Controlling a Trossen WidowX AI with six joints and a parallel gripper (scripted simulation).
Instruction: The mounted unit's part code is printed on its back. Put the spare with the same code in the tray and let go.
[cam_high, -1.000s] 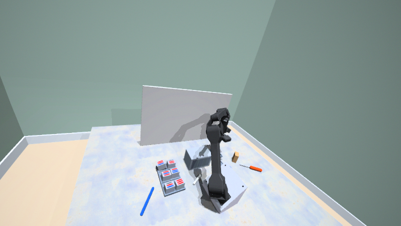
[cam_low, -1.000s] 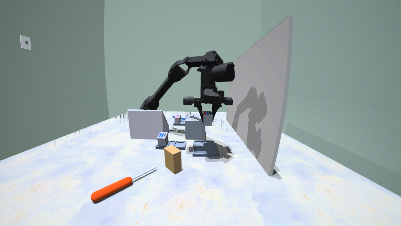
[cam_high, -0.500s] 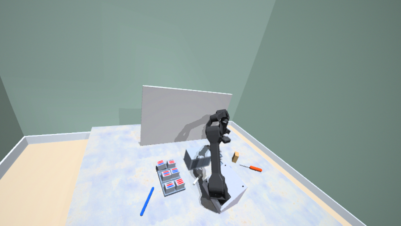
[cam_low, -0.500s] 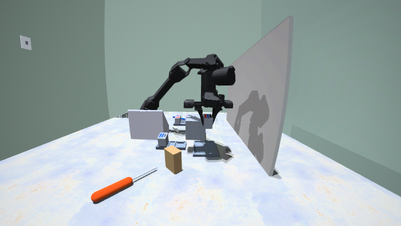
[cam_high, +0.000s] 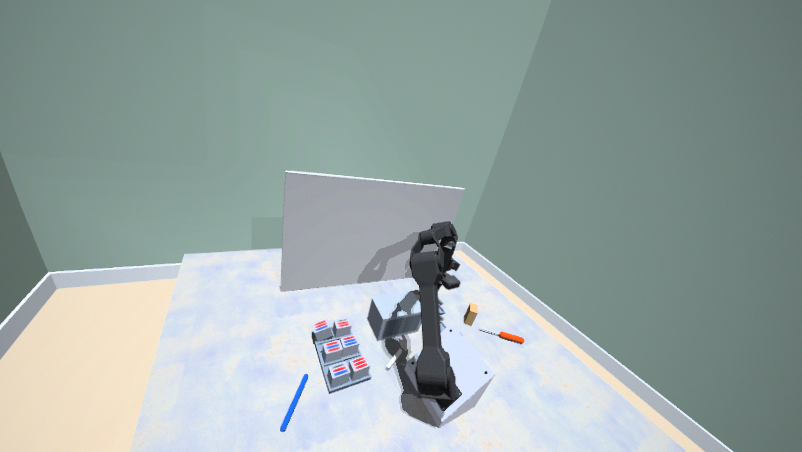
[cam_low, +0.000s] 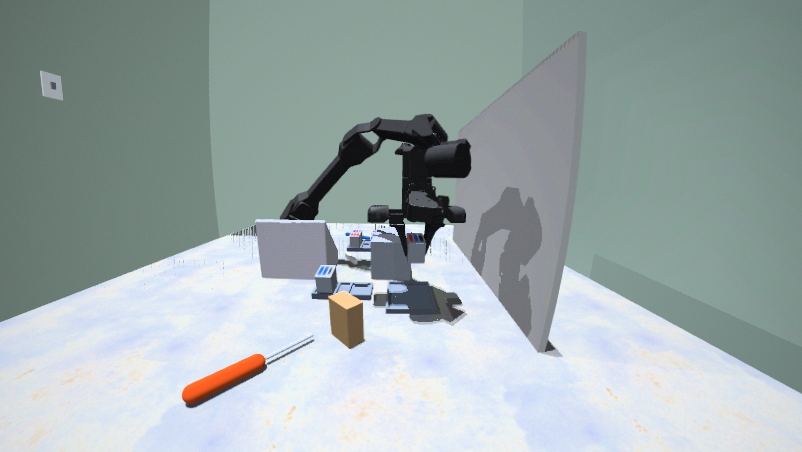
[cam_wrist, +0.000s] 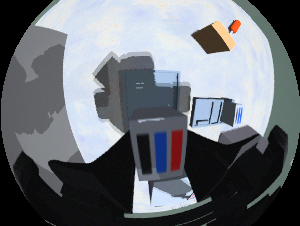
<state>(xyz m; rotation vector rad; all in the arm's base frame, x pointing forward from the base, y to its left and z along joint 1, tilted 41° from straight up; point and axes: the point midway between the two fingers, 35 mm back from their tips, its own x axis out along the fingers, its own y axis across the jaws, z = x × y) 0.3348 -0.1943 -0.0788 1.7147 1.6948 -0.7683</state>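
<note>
Right now my gripper tip is 10 mm past the tray, 10 mm to the right of it and 90 mm above it. Round my gripper tip: grey mounted unit (40 mm behind, 190 mm to the left, 50 mm below); then low rack (150 mm behind, 30 mm to the left, 90 mm below); then tan block (120 mm behind, 130 mm to the right, 60 mm below).
</note>
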